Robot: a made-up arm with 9 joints. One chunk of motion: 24 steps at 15 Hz.
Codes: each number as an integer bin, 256 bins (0 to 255) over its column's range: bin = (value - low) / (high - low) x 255, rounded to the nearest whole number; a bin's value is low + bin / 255 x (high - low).
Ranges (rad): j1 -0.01..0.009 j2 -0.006..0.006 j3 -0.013..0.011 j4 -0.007..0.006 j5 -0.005..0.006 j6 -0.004..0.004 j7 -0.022..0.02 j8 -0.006..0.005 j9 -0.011..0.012
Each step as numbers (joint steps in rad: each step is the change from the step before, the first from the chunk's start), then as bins.
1 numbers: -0.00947 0.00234 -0.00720 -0.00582 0.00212 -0.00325 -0.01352 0.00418 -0.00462
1 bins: 7 177 62 23 165 24 51 236 71
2 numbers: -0.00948 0.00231 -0.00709 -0.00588 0.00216 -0.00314 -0.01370 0.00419 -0.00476
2 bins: 7 177 63 22 166 27 50 236 69
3 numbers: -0.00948 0.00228 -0.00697 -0.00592 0.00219 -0.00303 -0.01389 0.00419 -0.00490
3 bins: 7 176 64 21 167 31 49 236 68
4 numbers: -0.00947 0.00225 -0.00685 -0.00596 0.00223 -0.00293 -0.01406 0.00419 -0.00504
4 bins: 7 175 65 20 168 34 48 236 66
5 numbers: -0.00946 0.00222 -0.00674 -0.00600 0.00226 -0.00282 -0.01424 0.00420 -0.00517
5 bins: 7 175 67 20 168 38 47 236 65
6 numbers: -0.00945 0.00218 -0.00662 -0.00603 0.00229 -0.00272 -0.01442 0.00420 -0.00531
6 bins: 7 174 68 19 169 41 46 236 63
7 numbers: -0.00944 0.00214 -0.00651 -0.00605 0.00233 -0.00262 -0.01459 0.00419 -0.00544
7 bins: 8 173 69 19 170 44 45 236 62
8 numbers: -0.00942 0.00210 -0.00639 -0.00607 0.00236 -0.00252 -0.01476 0.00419 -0.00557
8 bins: 8 172 70 18 171 47 44 236 60
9 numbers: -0.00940 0.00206 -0.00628 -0.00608 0.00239 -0.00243 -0.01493 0.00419 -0.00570
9 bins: 8 171 71 18 171 50 43 236 59
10 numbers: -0.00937 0.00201 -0.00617 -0.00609 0.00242 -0.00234 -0.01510 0.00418 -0.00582
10 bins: 8 170 73 18 172 53 42 236 57
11 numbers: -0.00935 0.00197 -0.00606 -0.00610 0.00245 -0.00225 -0.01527 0.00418 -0.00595
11 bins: 9 169 74 18 173 56 41 236 56
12 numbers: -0.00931 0.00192 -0.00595 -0.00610 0.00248 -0.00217 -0.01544 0.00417 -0.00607
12 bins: 9 168 75 18 173 58 40 236 55
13 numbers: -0.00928 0.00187 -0.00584 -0.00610 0.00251 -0.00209 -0.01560 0.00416 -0.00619
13 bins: 10 167 76 18 174 61 39 236 53
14 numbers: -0.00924 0.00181 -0.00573 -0.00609 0.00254 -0.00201 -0.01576 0.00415 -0.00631
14 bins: 10 166 77 18 175 63 38 235 52
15 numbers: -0.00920 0.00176 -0.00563 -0.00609 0.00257 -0.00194 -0.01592 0.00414 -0.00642
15 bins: 11 165 78 18 175 66 37 235 51
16 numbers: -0.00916 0.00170 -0.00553 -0.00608 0.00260 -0.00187 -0.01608 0.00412 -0.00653
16 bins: 11 164 79 18 176 68 36 235 50
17 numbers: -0.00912 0.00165 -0.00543 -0.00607 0.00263 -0.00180 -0.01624 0.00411 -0.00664
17 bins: 12 163 80 18 177 70 35 234 48
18 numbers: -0.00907 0.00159 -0.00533 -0.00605 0.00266 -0.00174 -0.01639 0.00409 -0.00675
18 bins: 12 161 81 19 178 72 34 234 47
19 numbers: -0.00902 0.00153 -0.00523 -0.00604 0.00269 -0.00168 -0.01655 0.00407 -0.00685
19 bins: 13 160 83 19 178 74 33 233 46
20 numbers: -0.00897 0.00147 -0.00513 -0.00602 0.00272 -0.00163 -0.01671 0.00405 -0.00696
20 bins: 14 159 84 19 179 76 32 233 45
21 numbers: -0.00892 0.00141 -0.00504 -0.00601 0.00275 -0.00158 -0.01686 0.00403 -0.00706
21 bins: 14 157 85 19 180 77 31 233 44
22 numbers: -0.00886 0.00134 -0.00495 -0.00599 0.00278 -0.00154 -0.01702 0.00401 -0.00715
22 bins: 15 156 86 20 180 78 30 232 43
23 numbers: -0.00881 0.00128 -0.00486 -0.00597 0.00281 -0.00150 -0.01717 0.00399 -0.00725
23 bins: 16 155 86 20 181 80 29 232 42
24 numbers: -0.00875 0.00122 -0.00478 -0.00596 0.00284 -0.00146 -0.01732 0.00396 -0.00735
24 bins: 17 153 87 20 182 81 28 231 40
